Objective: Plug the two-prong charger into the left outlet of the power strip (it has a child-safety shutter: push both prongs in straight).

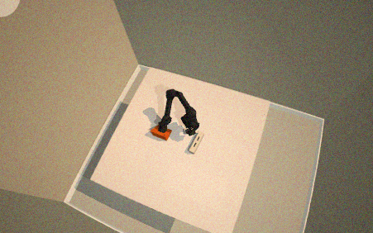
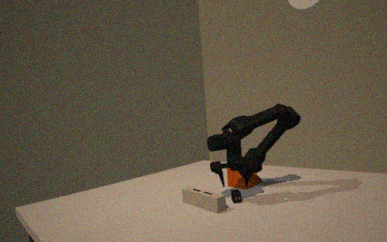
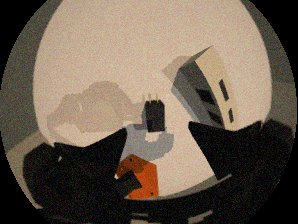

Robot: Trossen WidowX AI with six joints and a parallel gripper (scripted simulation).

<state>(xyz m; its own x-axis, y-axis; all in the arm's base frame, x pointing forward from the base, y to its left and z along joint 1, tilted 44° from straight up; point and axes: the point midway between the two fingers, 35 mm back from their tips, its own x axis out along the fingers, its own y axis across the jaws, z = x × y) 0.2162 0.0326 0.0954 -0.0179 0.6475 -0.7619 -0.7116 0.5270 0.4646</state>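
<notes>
The black two-prong charger lies 10 mm ahead of my gripper tip, 10 mm to the left of it and 40 mm below it.
</notes>
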